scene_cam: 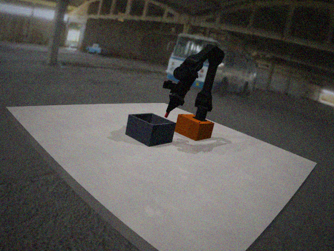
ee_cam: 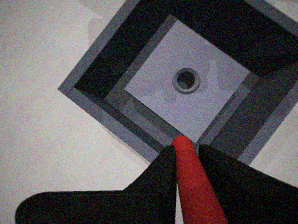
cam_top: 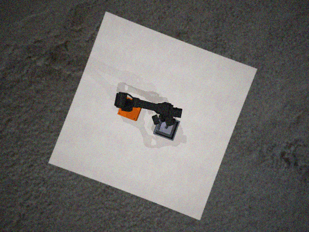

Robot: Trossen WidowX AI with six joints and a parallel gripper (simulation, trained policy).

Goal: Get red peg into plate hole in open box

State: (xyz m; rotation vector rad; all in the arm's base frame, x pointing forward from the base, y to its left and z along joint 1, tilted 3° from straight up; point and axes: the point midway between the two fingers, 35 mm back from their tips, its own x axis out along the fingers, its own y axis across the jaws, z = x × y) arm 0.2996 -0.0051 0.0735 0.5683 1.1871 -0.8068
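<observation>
Now: the red peg 10 mm behind my gripper tip, 10 mm to the left of it and 10 mm above it. Also, from my gripper tip: dark grey box 20 mm ahead, 60 mm to the right, 120 mm below.
</observation>
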